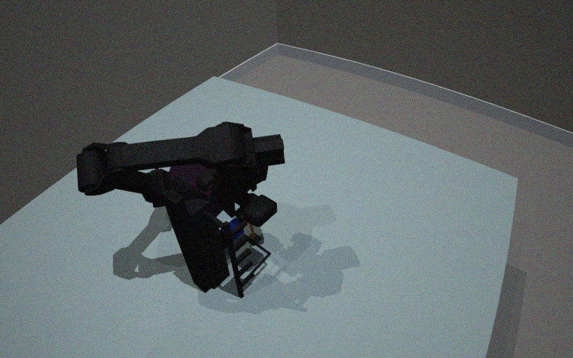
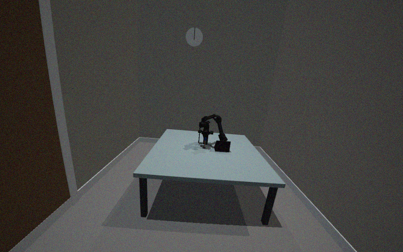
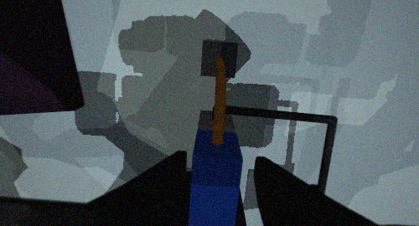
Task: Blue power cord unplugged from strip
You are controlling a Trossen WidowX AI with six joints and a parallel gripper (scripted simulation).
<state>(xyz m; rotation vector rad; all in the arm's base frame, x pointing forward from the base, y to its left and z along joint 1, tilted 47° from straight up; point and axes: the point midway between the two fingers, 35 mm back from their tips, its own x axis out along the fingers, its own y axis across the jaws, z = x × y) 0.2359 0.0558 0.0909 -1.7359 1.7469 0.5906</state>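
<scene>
The blue plug lies 4 cm to the right of my gripper tip and 1 cm below it.
</scene>
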